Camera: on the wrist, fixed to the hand. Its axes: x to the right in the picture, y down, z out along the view.
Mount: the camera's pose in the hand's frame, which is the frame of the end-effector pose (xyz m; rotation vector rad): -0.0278 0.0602 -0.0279 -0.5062 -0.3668 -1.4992
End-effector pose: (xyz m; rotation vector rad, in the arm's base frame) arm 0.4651 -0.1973 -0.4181 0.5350 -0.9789 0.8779
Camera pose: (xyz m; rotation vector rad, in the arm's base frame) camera 0.4210 -0.1543 -0.4552 0.7895 -0.7800 -0.8074
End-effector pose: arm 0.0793 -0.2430 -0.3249 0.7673 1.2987 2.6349
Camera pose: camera 0.0974 -0.3093 -0.3038 0.0385 0.5657 1.3496
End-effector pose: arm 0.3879 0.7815 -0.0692 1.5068 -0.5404 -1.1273
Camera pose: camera 0.4144 0.8018 -0.0055 1.1030 0.8149 -2.4396
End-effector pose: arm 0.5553 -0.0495 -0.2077 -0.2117 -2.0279 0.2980
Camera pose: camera 0.5941 0.0035 -0.2370 1.0962 -2.0172 -1.1692
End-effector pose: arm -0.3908 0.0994 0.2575 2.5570 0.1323 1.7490
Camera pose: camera -0.4240 0.0365 0.2468 1.4610 1.0513 0.5803
